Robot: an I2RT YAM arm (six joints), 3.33 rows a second.
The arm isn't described. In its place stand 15 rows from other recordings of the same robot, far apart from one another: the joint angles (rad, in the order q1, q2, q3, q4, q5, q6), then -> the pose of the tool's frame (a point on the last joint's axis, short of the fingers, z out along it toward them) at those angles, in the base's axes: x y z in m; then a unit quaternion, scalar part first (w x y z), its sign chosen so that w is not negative.
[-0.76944, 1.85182, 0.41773, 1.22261, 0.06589, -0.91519] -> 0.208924 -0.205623 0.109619 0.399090 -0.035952 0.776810 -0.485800
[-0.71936, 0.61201, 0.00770, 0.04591, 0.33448, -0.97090] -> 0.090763 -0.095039 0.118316 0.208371 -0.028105 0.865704 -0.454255
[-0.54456, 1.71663, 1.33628, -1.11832, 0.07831, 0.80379] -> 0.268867 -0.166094 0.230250 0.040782 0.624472 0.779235 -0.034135
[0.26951, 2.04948, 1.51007, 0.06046, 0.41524, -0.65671] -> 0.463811 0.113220 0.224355 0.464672 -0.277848 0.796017 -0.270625
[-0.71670, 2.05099, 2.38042, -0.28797, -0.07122, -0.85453] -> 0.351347 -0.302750 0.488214 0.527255 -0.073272 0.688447 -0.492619
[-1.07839, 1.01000, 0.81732, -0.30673, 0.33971, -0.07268] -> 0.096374 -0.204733 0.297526 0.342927 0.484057 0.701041 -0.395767
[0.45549, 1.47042, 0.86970, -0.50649, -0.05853, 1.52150] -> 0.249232 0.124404 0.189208 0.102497 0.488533 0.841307 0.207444
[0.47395, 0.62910, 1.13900, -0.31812, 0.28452, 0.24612] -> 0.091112 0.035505 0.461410 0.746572 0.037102 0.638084 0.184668
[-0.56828, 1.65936, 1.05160, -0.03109, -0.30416, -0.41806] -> 0.313718 -0.187672 0.221444 0.455260 -0.001608 0.885691 -0.091034
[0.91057, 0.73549, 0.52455, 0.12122, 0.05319, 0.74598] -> 0.115250 0.145344 0.288189 0.470486 -0.042772 0.736822 0.483638
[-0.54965, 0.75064, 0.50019, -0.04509, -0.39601, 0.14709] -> 0.161844 -0.083045 0.259866 0.603477 0.158864 0.780461 0.038183
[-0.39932, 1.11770, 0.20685, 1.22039, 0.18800, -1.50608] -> 0.187050 -0.086155 0.227286 0.420853 -0.244039 0.539276 -0.687393
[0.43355, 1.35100, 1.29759, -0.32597, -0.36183, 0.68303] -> 0.275986 0.141648 0.378249 0.389235 0.001132 0.820476 0.418704
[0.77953, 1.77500, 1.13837, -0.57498, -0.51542, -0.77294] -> 0.231700 0.253669 0.176337 0.171903 -0.699051 0.646999 0.251335
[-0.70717, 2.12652, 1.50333, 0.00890, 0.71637, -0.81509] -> 0.346403 -0.326793 0.185380 0.097408 0.116266 0.838947 -0.522648
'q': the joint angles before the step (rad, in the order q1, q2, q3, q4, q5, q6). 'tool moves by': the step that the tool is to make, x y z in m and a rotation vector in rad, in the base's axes. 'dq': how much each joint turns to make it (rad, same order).
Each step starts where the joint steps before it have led.
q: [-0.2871, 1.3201, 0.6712, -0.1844, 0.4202, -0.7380]
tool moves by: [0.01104, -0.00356, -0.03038, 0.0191, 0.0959, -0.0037]
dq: [0.0000, 0.1362, 0.0000, 0.0401, 0.0092, -0.0030]
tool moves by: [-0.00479, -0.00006, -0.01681, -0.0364, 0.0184, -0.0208]
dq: [0.0001, 0.0309, -0.0546, 0.0816, 0.0446, -0.0080]
